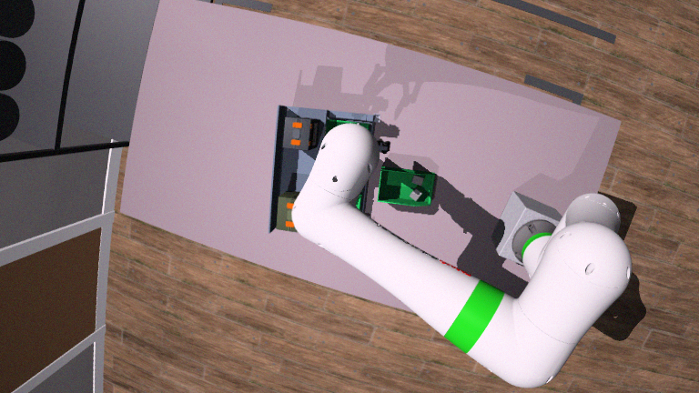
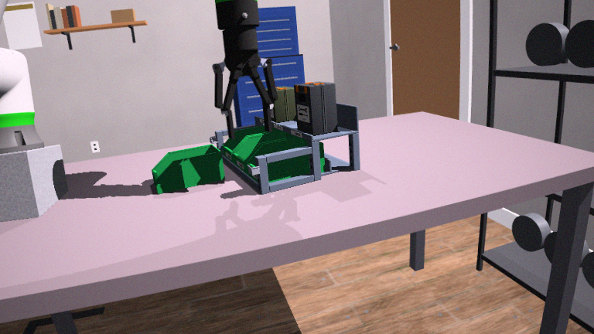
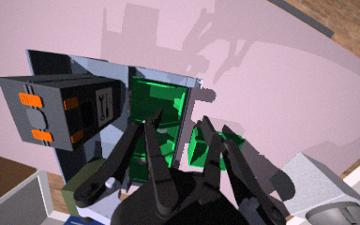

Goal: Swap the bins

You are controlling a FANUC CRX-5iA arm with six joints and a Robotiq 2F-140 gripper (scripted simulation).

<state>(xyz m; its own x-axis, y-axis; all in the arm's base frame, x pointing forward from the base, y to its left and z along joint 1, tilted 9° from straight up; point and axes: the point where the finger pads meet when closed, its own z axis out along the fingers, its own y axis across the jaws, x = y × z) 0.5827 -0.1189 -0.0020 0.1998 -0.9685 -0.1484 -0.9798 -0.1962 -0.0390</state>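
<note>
Now: the round part 30 mm ahead of my hand, 100 mm to the left of it and 130 mm below it. Round my hand: grey shelf (80 mm ahead, 130 mm to the left, 80 mm below); dark grey box (170 mm ahead, 30 mm to the left, 10 mm above).
</note>
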